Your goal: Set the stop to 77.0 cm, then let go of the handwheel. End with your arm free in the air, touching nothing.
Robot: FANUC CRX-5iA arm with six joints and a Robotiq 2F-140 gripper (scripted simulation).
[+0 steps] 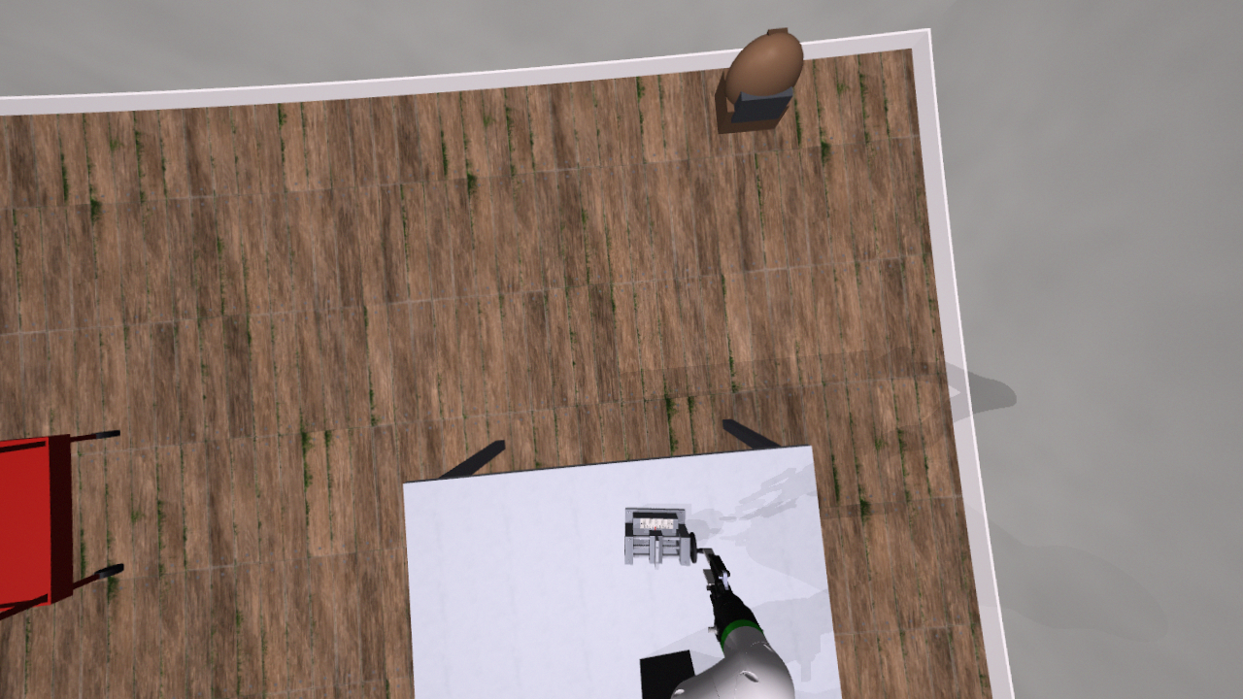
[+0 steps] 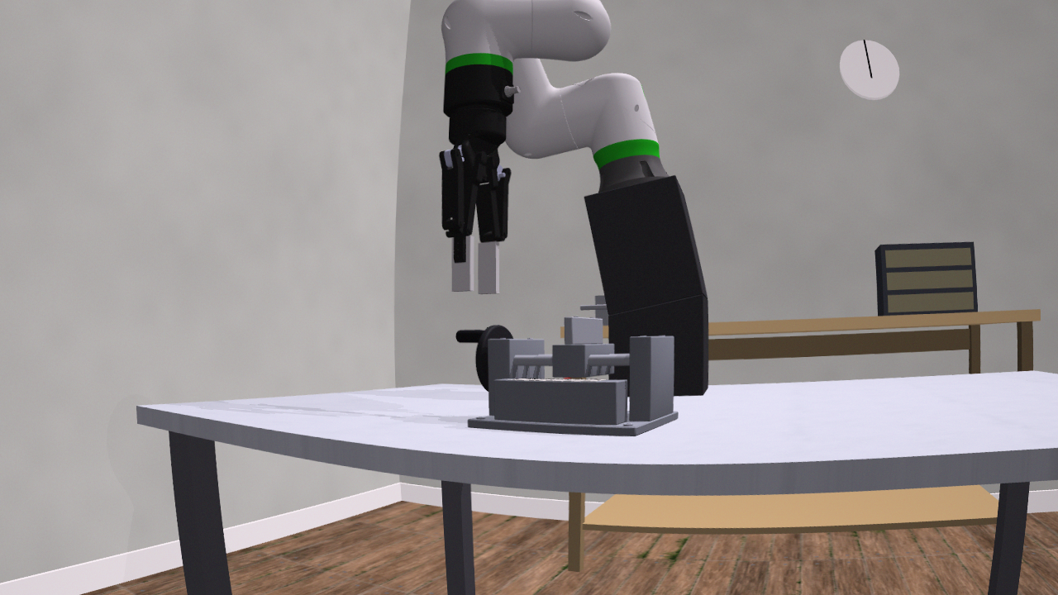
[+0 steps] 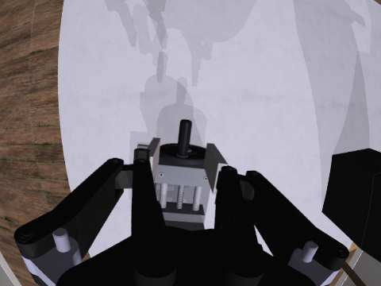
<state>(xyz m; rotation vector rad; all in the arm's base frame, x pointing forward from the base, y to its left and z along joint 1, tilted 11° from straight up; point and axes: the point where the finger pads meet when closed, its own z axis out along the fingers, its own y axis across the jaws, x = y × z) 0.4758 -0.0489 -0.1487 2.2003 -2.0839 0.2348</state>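
Now: the crank handle 8 cm below my hand and 1 cm to the right of it. Also, from my hand: handwheel (9 cm below, 1 cm to the left); then stop carriage (14 cm to the left, 10 cm below).
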